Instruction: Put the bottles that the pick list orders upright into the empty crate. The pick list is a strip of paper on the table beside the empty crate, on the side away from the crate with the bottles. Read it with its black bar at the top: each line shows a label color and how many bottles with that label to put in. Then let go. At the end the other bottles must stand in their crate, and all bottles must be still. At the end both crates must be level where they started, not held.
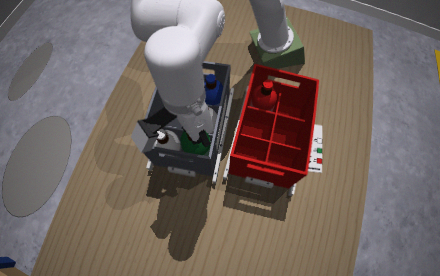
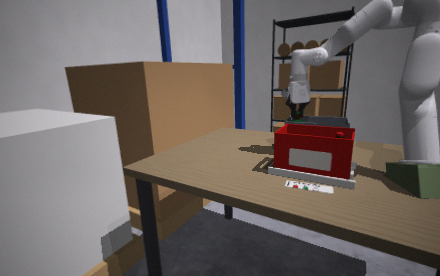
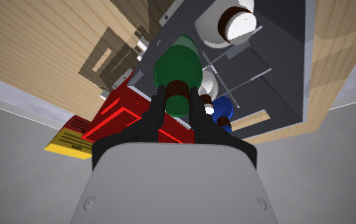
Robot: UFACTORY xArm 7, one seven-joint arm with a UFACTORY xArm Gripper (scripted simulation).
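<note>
The pictures show a red crate, a grey crate, a green-label bottle and the gripper. In image 3, too, the gripper can be seen.
</note>
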